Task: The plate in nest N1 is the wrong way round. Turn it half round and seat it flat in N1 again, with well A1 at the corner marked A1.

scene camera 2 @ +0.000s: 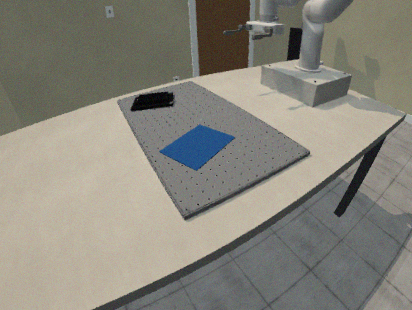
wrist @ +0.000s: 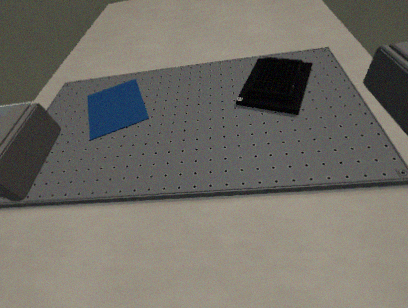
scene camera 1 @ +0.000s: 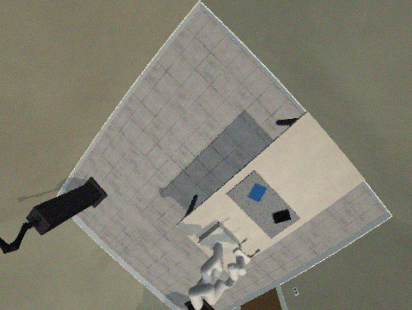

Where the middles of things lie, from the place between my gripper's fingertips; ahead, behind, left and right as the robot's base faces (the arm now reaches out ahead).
Right now the black well plate (wrist: 276, 79) is 33 cm ahead of my hand, 9 cm to the right of it and 22 cm below it. Round my hand: flat blue rectangle (scene camera 2: 196, 147) 30 cm ahead, 27 cm to the left, 24 cm below; then black nest (wrist: 272, 105) 33 cm ahead, 9 cm to the right, 23 cm below.
